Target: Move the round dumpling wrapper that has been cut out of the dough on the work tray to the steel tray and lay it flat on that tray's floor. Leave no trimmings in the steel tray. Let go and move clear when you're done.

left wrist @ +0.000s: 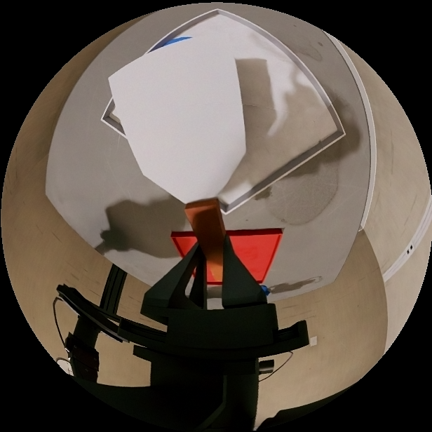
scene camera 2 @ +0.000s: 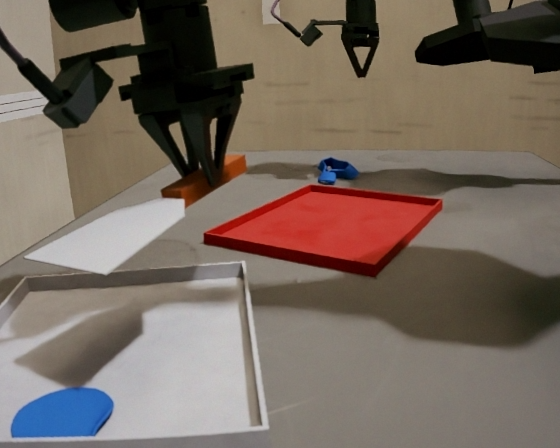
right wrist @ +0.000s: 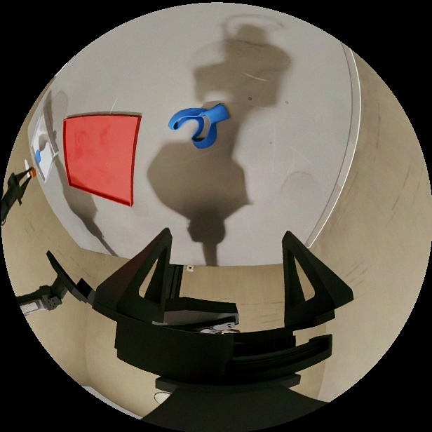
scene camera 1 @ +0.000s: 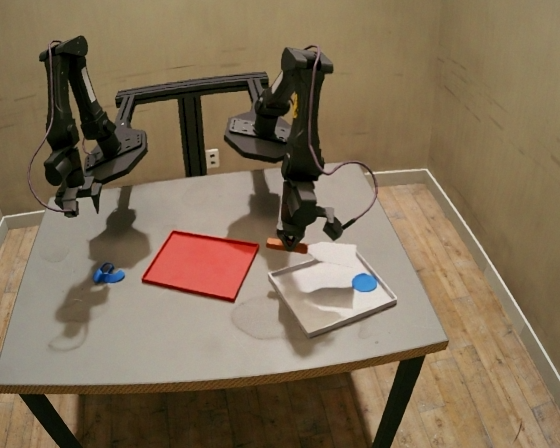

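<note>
The blue round wrapper (scene camera 1: 364, 282) (scene camera 2: 62, 412) (left wrist: 175, 42) lies on the floor of the pale steel tray (scene camera 1: 350, 318) (scene camera 2: 252, 350) (left wrist: 285, 171), near its right wall in scene camera 1. It looks flat; the spatula hides most of it in the left wrist view. My left gripper (scene camera 1: 290, 245) (scene camera 2: 202, 180) (left wrist: 214, 240) is shut on the orange handle of a spatula. The white spatula blade (scene camera 1: 335, 253) (scene camera 2: 105, 235) (left wrist: 185, 115) is bare and held above the tray's back corner, apart from the wrapper. My right gripper (scene camera 1: 85, 204) (right wrist: 228, 234) is open and empty, high above the table.
The red work tray (scene camera 1: 205, 270) (scene camera 2: 320, 225) (left wrist: 255, 250) (right wrist: 100, 155) lies left of the steel tray in scene camera 1. Curled blue trimmings (scene camera 1: 99, 276) (scene camera 2: 327, 177) (right wrist: 216, 114) lie on the table farther left, outside both trays. No blue pieces besides the wrapper show in the steel tray.
</note>
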